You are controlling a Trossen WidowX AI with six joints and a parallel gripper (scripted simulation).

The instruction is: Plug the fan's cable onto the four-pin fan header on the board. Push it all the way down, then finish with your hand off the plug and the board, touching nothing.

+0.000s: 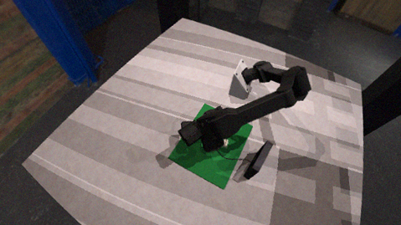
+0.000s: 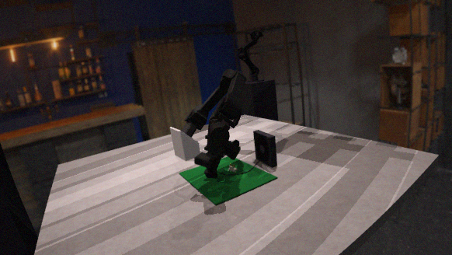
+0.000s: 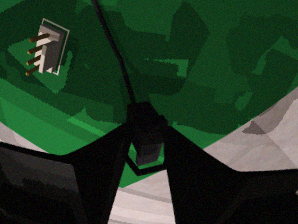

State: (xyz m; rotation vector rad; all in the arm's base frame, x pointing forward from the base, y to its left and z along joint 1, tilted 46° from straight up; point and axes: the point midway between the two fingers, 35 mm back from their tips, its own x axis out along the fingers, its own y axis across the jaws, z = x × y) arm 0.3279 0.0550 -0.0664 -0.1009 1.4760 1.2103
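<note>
My gripper tip is 4 cm to the right of the green board and 4 cm above it. Round my gripper tip: white four-pin header: 2 cm behind, 9 cm to the left, 3 cm below; then black fan: 22 cm to the left, 3 cm above; then black plug: 1 cm behind.
</note>
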